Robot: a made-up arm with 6 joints. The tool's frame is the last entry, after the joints. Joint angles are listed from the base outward. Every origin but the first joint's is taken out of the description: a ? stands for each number. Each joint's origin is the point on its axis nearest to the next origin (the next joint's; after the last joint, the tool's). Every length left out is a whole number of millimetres.
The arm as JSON. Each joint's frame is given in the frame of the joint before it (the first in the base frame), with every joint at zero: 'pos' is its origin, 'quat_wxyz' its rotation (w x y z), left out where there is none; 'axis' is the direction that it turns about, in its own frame. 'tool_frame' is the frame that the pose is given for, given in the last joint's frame.
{
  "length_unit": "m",
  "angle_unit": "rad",
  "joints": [
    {
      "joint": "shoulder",
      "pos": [
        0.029,
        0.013,
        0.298
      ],
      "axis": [
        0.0,
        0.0,
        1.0
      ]
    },
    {
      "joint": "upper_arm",
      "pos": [
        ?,
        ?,
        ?
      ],
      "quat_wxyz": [
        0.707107,
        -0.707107,
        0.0,
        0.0
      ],
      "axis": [
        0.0,
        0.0,
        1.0
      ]
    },
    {
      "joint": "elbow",
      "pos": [
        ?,
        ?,
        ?
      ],
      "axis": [
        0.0,
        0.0,
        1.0
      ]
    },
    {
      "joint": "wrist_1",
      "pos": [
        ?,
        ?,
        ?
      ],
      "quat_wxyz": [
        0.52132,
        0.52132,
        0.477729,
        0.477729
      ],
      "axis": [
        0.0,
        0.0,
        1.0
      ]
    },
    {
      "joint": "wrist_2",
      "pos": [
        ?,
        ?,
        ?
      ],
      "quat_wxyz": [
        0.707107,
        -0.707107,
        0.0,
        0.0
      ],
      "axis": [
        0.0,
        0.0,
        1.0
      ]
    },
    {
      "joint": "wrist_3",
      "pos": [
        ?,
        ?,
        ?
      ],
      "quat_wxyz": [
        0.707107,
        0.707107,
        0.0,
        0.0
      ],
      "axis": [
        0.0,
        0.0,
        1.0
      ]
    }
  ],
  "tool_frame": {
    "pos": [
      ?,
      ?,
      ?
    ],
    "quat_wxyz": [
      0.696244,
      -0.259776,
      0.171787,
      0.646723
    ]
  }
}
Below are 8 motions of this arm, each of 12 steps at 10 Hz.
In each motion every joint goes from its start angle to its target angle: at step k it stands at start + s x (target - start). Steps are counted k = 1, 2, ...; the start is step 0. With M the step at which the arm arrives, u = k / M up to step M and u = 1 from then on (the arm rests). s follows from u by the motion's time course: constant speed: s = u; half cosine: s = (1 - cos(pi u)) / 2; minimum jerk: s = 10 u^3 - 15 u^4 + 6 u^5.
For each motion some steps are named. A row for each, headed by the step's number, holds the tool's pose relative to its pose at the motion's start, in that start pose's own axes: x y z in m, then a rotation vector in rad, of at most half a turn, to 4 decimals.
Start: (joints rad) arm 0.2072 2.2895 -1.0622 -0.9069 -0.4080 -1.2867
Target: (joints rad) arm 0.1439 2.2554 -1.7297 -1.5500 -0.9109 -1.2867
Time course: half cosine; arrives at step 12
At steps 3, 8, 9, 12:
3: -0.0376 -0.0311 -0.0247 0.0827 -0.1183 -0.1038
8: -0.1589 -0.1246 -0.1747 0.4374 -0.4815 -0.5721
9: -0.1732 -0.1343 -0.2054 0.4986 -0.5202 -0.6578
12: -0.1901 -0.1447 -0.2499 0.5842 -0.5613 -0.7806

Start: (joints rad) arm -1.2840 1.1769 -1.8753 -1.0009 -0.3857 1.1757
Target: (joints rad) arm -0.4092 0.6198 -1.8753 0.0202 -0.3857 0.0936
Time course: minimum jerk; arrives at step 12
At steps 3, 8, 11, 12:
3: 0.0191 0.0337 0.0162 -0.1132 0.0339 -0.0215
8: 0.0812 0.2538 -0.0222 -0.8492 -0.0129 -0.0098
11: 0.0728 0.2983 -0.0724 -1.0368 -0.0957 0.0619
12: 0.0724 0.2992 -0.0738 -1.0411 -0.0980 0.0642

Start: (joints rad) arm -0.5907 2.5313 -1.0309 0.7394 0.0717 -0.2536
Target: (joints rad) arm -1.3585 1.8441 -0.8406 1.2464 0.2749 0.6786
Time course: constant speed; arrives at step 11
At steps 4, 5, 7, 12:
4: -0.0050 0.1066 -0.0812 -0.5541 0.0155 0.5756
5: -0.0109 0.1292 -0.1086 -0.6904 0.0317 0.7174
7: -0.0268 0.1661 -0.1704 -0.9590 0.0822 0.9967
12: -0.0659 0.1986 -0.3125 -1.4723 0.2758 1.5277

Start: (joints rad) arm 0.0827 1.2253 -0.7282 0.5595 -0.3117 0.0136
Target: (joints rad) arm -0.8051 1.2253 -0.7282 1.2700 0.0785 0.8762
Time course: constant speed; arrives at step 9
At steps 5, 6, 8, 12:
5: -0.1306 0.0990 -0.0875 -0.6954 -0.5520 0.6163
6: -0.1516 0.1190 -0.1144 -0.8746 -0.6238 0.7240
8: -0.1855 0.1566 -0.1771 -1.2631 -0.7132 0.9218
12: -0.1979 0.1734 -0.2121 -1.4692 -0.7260 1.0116

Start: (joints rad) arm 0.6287 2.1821 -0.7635 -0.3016 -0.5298 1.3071
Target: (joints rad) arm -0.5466 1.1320 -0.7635 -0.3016 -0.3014 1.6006
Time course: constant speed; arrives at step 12
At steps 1, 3, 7, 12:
1: 0.0135 0.0507 -0.0013 -0.1331 0.0172 0.0075
3: 0.0405 0.1521 -0.0266 -0.3983 0.0498 0.0063
7: 0.1037 0.3200 -0.1572 -0.9169 0.1065 -0.0643
12: 0.2194 0.3934 -0.3922 -1.5115 0.1553 -0.2944

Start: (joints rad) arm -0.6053 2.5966 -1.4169 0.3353 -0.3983 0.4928
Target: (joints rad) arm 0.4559 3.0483 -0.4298 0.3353 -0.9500 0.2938
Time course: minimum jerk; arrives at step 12
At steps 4, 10, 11, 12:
4: 0.0117 -0.1405 -0.0890 0.3070 0.0109 -0.0828
10: -0.0302 -0.1375 -0.4990 1.3470 0.1053 -0.7280
11: -0.0307 -0.1237 -0.5081 1.3843 0.1100 -0.7642
12: -0.0308 -0.1214 -0.5096 1.3906 0.1108 -0.7703

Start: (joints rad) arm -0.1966 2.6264 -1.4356 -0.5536 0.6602 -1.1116
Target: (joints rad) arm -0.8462 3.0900 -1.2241 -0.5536 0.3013 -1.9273
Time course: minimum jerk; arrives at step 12
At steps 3, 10, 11, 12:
3: -0.0003 -0.0238 0.0400 -0.0032 0.0575 -0.0458
10: 0.1034 -0.0686 0.3556 -0.2398 0.3115 -0.5293
11: 0.1091 -0.0648 0.3644 -0.2528 0.3108 -0.5477
12: 0.1101 -0.0642 0.3658 -0.2550 0.3106 -0.5508

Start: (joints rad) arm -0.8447 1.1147 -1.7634 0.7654 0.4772 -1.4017
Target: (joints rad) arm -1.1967 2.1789 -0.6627 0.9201 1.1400 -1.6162
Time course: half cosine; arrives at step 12
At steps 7, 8, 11, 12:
7: 0.3936 -0.4101 0.0296 0.2852 0.9415 1.2320
8: 0.4842 -0.4159 -0.0074 0.2382 1.0688 1.5061
11: 0.6254 -0.3593 -0.0829 0.0368 1.2315 2.0537
12: 0.6332 -0.3523 -0.0880 0.0161 1.2382 2.0941

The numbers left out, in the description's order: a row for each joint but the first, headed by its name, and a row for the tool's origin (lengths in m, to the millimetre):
upper_arm: 0.017 0.007 0.0
elbow: -0.266 -0.055 0.0
wrist_1: 0.395 -0.048 0.0
wrist_2: 0.01 -0.037 0.0
wrist_3: 0.0 -0.057 0.0
tool: 0.027 0.029 0.0

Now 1 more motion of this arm.
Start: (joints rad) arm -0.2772 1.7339 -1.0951 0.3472 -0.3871 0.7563
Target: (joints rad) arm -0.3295 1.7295 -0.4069 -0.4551 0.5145 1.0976
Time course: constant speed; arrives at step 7
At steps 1, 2, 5, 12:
1: -0.0233 -0.0179 -0.0394 0.1832 -0.1377 0.0238
2: -0.0431 -0.0329 -0.0825 0.3595 -0.2884 0.0425
5: -0.0773 -0.0576 -0.2263 0.8486 -0.7914 0.0426
12: -0.0773 -0.0560 -0.3250 1.1459 -1.1380 -0.0293

